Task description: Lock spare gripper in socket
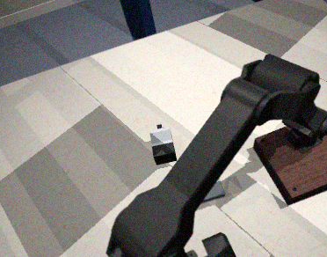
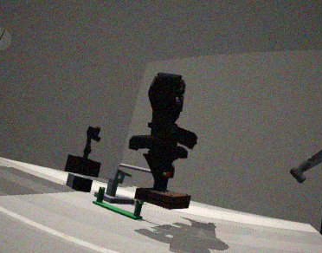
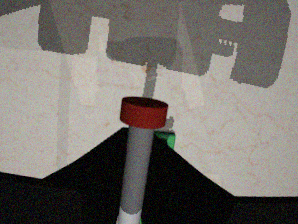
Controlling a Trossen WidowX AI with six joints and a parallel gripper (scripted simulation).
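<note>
My gripper tip is 10 mm short of the green rack, 100 mm to the left of it and 70 mm above it. From my gripper tip the other things lie so: spare gripper 100 mm behind, 350 mm to the right, 70 mm below; grey mount 120 mm behind, 190 mm to the right, 40 mm below.
</note>
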